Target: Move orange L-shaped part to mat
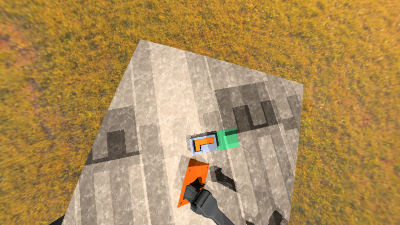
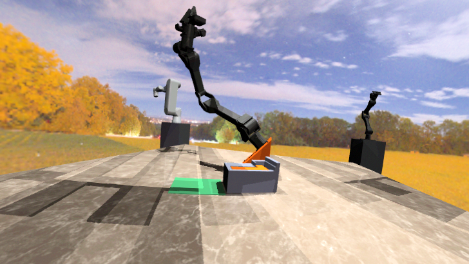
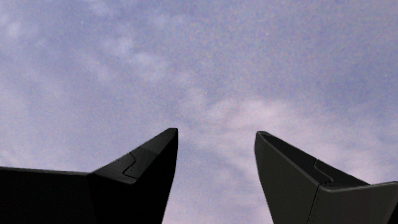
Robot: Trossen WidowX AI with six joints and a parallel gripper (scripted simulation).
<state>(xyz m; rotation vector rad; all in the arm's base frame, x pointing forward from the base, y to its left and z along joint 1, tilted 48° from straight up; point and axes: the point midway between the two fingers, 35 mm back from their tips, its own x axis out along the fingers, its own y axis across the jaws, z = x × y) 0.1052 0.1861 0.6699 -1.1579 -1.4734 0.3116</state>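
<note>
Right now the orange L-shaped part is 680 mm below my gripper tip, 350 mm to the left of it and 130 mm ahead of it.
</note>
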